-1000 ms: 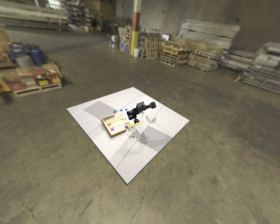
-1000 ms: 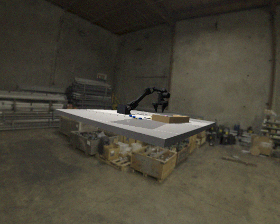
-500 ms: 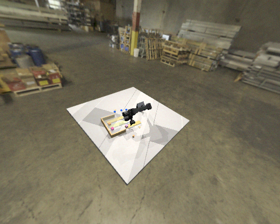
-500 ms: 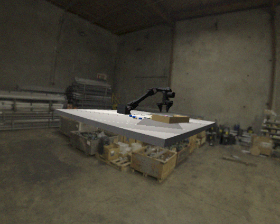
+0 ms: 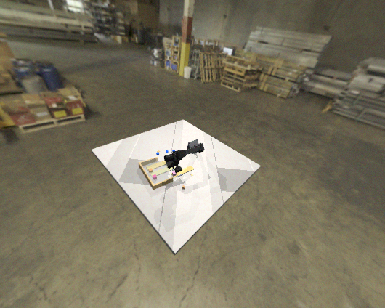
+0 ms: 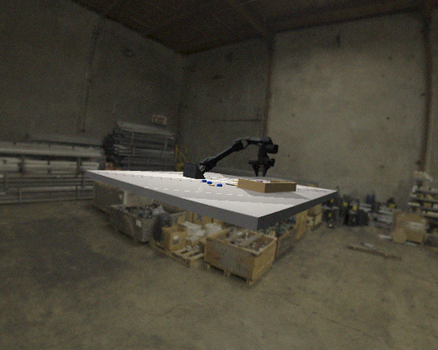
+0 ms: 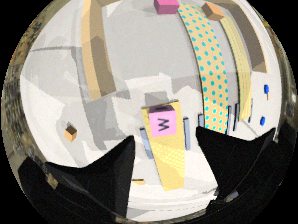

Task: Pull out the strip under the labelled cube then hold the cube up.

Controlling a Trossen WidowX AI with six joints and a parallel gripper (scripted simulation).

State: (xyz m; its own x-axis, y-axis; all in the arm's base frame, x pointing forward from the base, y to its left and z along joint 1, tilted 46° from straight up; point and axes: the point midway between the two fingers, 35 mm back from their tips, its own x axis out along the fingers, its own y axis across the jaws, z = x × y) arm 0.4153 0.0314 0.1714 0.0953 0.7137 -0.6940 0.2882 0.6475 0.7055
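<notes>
My gripper tip is now 40 mm above the purple cube. The rest, counted from my gripper tip: yellow checked strip (100 mm behind, 20 mm to the left, 60 mm below); small orange cube (30 mm ahead, 170 mm to the left, 50 mm below).
</notes>
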